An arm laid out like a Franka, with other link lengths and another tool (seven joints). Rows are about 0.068 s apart.
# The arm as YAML. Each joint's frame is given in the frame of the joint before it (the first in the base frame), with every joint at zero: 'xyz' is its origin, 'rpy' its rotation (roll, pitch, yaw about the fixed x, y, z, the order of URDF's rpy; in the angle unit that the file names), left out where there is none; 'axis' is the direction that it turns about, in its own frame. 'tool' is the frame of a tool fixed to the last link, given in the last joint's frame.
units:
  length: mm
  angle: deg
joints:
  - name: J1
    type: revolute
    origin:
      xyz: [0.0, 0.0, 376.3]
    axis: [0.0, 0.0, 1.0]
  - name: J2
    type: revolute
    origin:
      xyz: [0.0, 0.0, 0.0]
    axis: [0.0, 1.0, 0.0]
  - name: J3
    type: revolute
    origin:
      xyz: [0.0, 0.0, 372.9]
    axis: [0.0, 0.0, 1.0]
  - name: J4
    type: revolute
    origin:
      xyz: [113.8, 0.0, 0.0]
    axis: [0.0, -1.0, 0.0]
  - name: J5
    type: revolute
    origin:
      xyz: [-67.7, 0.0, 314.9]
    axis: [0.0, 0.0, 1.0]
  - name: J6
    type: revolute
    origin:
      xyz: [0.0, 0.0, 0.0]
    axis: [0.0, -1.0, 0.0]
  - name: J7
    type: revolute
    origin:
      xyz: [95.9, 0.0, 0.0]
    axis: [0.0, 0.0, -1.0]
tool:
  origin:
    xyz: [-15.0, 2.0, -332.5]
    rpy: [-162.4, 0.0, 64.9]
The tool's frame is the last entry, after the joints.
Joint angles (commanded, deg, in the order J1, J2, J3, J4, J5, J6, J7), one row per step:
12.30 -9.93 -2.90 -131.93 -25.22 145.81 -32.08
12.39 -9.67 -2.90 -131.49 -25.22 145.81 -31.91
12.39 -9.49 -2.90 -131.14 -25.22 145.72 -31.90
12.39 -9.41 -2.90 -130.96 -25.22 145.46 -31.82
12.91 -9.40 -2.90 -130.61 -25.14 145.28 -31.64
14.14 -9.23 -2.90 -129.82 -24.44 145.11 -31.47
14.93 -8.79 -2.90 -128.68 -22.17 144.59 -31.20
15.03 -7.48 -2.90 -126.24 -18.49 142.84 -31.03
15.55 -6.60 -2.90 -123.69 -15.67 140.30 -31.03
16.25 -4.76 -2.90 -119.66 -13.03 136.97 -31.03
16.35 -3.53 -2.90 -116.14 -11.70 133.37 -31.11
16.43 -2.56 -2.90 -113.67 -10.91 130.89 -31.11
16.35 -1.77 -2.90 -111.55 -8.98 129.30 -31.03
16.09 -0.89 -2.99 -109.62 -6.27 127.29 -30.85
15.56 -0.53 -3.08 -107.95 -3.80 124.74 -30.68
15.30 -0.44 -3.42 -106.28 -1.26 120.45 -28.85
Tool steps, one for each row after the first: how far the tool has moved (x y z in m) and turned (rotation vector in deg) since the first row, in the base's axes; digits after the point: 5 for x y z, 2 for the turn. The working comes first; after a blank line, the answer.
Tool pose at each row, in the base's axes (x y z in m, rotation vector in deg; the steps are taken from these numbers as rounded here):
0.56909 0.03738 0.39400 78.55 137.99 -14.82
0.57188 0.03875 0.39541 78.63 137.83 -14.57
0.57379 0.03884 0.39651 78.66 137.72 -14.53
0.57390 0.03824 0.39650 78.86 137.69 -14.71
0.57492 0.04342 0.39892 78.57 137.75 -14.33
0.57752 0.05741 0.40328 78.00 138.17 -13.04
0.57978 0.06940 0.40570 79.83 138.62 -11.01
0.58486 0.07598 0.40596 84.23 139.05 -9.13
0.58682 0.08445 0.40944 87.16 139.76 -8.12
0.59377 0.09614 0.41374 89.77 140.69 -7.54
0.59744 0.09807 0.41960 91.75 141.16 -8.25
0.59991 0.09970 0.42280 93.02 141.53 -8.88
0.60313 0.10511 0.42686 95.22 141.89 -7.61
0.60289 0.11007 0.42661 98.70 142.64 -6.37
0.59874 0.11105 0.42837 102.33 143.29 -5.59
0.58492 0.11191 0.42828 -108.42 -143.35 5.89

0.00279 0.00137 0.00141 0.10 -0.20 -0.06
0.00470 0.00146 0.00251 0.08 -0.30 -0.11
0.00481 0.00086 0.00250 0.04 -0.18 -0.27
0.00583 0.00604 0.00492 0.18 -0.38 -0.01
0.00843 0.02003 0.00928 0.90 -0.76 0.64
0.01069 0.03202 0.01170 2.86 -0.64 -0.15
0.01577 0.03860 0.01196 5.59 0.40 -2.58
0.01773 0.04707 0.01544 7.45 1.57 -4.08
0.02468 0.05876 0.01974 9.05 2.99 -5.36
0.02835 0.06069 0.02560 9.52 4.33 -6.53
0.03082 0.06232 0.02880 9.76 5.31 -7.27
0.03404 0.06773 0.03286 11.37 5.94 -8.33
0.03380 0.07269 0.03261 13.56 7.40 -10.03
0.02965 0.07367 0.03437 15.51 9.07 -11.86
0.01583 0.07453 0.03428 17.71 12.03 -15.37

